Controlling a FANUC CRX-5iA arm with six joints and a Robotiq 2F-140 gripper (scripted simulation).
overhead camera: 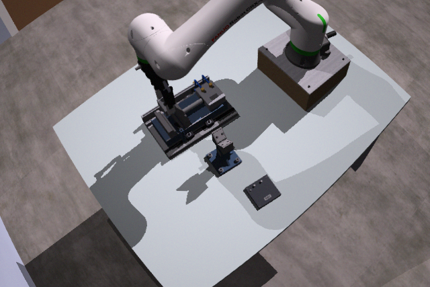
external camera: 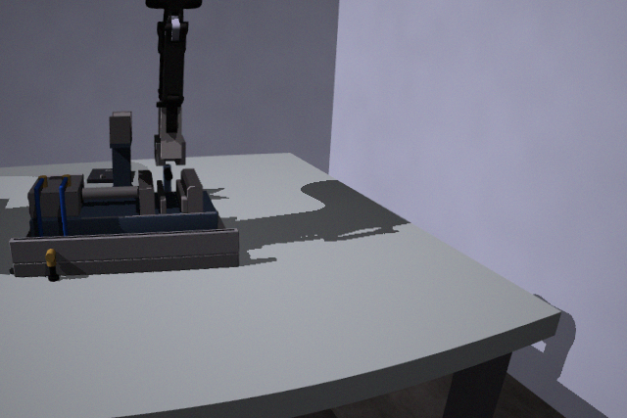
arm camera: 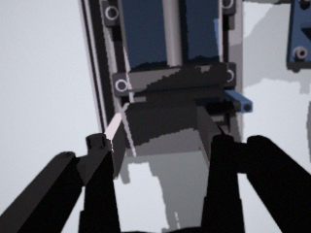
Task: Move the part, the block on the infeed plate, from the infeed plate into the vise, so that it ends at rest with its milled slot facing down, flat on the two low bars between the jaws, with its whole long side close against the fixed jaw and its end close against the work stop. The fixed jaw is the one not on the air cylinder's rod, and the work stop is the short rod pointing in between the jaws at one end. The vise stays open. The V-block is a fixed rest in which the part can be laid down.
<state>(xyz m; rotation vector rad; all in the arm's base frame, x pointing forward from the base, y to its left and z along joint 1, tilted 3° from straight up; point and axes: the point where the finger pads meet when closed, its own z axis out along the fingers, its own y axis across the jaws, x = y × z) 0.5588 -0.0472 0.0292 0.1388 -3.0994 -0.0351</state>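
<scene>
Now: the fixed jaw 9 cm below my hand, 3 cm ahead of it and 2 cm to the left of it. Also, from my hand: moving jaw 9 cm below, 3 cm behind, 2 cm to the left; then part 3 cm below; then black work stop 8 cm below, 7 cm to the left.
</scene>
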